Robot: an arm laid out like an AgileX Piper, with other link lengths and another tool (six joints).
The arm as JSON. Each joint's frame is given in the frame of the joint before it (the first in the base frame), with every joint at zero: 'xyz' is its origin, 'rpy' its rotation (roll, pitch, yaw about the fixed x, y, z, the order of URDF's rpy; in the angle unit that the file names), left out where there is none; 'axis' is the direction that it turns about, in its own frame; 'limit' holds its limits. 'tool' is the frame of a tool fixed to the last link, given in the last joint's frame.
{
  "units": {
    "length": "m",
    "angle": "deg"
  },
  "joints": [
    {
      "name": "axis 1",
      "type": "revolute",
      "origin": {
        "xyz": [
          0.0,
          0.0,
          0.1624
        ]
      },
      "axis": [
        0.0,
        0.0,
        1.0
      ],
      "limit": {
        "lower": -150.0,
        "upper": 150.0
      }
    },
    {
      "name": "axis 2",
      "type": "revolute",
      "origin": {
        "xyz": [
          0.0,
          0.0,
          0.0
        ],
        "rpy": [
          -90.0,
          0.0,
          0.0
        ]
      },
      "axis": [
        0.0,
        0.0,
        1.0
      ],
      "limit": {
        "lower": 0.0,
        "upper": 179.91
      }
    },
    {
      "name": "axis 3",
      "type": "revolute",
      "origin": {
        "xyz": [
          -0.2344,
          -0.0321,
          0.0
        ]
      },
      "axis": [
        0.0,
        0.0,
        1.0
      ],
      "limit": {
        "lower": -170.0,
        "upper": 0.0
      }
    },
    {
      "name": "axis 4",
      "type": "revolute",
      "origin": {
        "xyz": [
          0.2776,
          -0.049,
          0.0
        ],
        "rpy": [
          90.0,
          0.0,
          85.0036
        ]
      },
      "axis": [
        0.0,
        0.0,
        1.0
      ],
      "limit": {
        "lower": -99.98,
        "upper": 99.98
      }
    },
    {
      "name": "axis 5",
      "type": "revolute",
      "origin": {
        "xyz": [
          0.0,
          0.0,
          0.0
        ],
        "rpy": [
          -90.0,
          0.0,
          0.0
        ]
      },
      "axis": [
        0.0,
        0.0,
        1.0
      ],
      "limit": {
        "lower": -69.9,
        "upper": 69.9
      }
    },
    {
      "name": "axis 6",
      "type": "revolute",
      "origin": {
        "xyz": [
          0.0,
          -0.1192,
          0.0
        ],
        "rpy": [
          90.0,
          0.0,
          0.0
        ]
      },
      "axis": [
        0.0,
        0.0,
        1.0
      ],
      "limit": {
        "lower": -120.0,
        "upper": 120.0
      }
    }
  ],
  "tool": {
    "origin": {
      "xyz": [
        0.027,
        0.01,
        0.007
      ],
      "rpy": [
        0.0,
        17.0,
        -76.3
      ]
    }
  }
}
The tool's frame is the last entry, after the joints.
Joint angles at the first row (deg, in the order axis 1, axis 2, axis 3, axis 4, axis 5, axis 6):
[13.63, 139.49, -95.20, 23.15, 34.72, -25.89]
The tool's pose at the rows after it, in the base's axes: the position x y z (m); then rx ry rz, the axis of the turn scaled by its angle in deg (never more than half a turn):
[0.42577, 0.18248, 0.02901, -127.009, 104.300, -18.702]
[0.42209, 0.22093, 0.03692, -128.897, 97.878, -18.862]
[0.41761, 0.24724, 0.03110, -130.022, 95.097, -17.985]
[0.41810, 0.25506, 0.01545, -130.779, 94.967, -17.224]
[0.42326, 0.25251, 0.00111, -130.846, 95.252, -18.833]
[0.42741, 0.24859, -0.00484, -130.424, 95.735, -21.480]
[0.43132, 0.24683, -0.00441, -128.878, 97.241, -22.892]
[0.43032, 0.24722, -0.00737, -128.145, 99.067, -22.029]
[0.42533, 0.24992, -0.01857, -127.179, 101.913, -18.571]
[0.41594, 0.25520, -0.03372, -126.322, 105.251, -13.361]
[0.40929, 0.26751, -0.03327, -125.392, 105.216, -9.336]
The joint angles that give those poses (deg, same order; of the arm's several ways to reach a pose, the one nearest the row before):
[18.67, 139.29, -99.72, 23.53, 36.43, -25.89]
[23.17, 140.47, -103.46, 23.64, 36.85, -25.77]
[26.16, 143.20, -106.97, 23.77, 36.99, -24.86]
[26.92, 146.80, -110.04, 23.84, 37.06, -24.48]
[26.67, 149.54, -112.02, 22.62, 35.94, -24.08]
[26.48, 150.36, -112.35, 20.35, 34.40, -22.62]
[26.30, 150.41, -112.55, 18.89, 33.41, -20.48]
[26.30, 150.82, -112.62, 18.98, 33.41, -19.13]
[26.35, 152.36, -112.78, 21.58, 33.47, -18.82]
[26.68, 154.40, -112.82, 25.56, 33.86, -18.97]
[27.64, 154.71, -113.00, 29.79, 34.35, -20.58]

